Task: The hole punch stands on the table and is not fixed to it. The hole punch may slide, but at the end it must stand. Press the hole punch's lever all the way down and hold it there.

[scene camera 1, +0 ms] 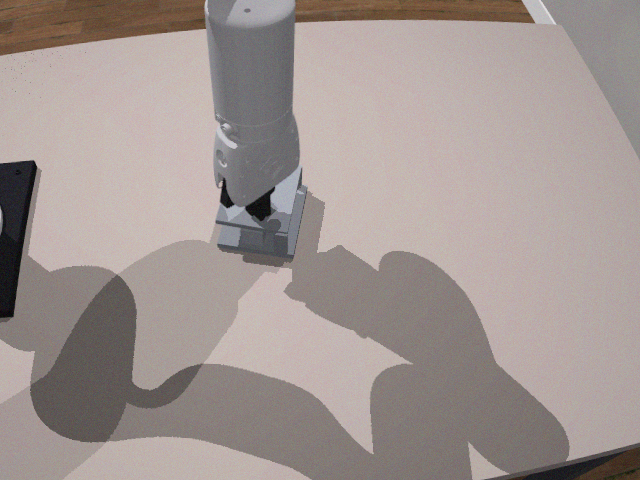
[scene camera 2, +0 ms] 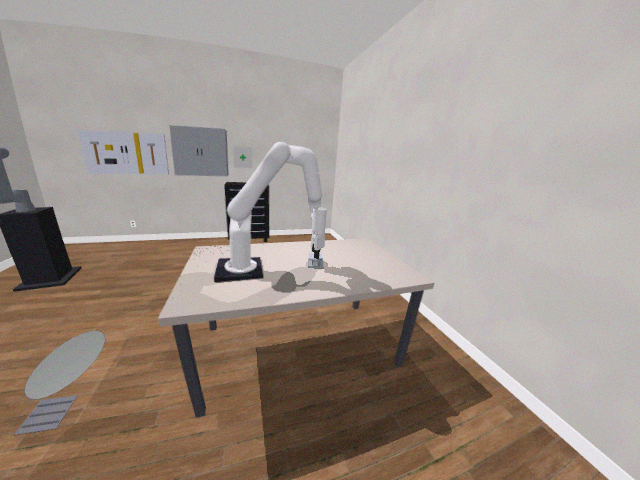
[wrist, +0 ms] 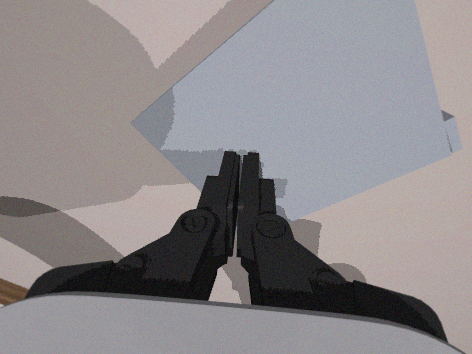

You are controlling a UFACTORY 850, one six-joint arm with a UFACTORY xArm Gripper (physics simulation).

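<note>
The blue-grey hole punch stands upright on the table. Its flat lever covers most of it from above. In the first scene view a gap shows between the lever's front edge and the base. My gripper is shut and empty, pointing down at the lever's top. Its fingertips meet their shadow on the lever, so they touch it or are very close. Part of the lever is hidden behind the gripper, and whether it is fully down cannot be told.
The table bears the arm's black base plate, to the left of the hole punch. Arm shadows fall across the table in front. A wall rises beyond the table's right side.
</note>
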